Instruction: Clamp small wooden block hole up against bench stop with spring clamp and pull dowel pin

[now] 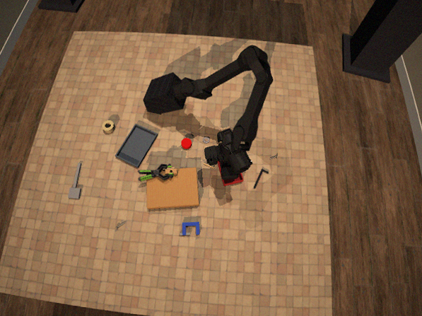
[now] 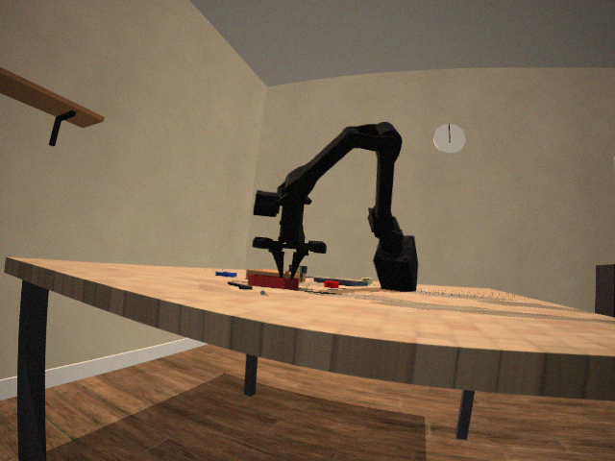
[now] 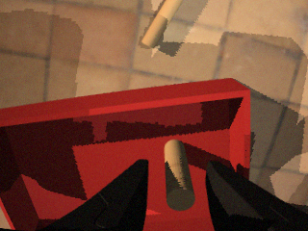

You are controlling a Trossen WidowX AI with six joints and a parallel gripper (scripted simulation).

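The dowel pin lies 40 mm below my hand. Round my hand: small wooden block: 100 mm ahead, 200 mm to the right, 20 mm below; red bin: 20 mm ahead, 20 mm to the left, 50 mm below; red knob: 50 mm behind, 180 mm to the right, 50 mm below.
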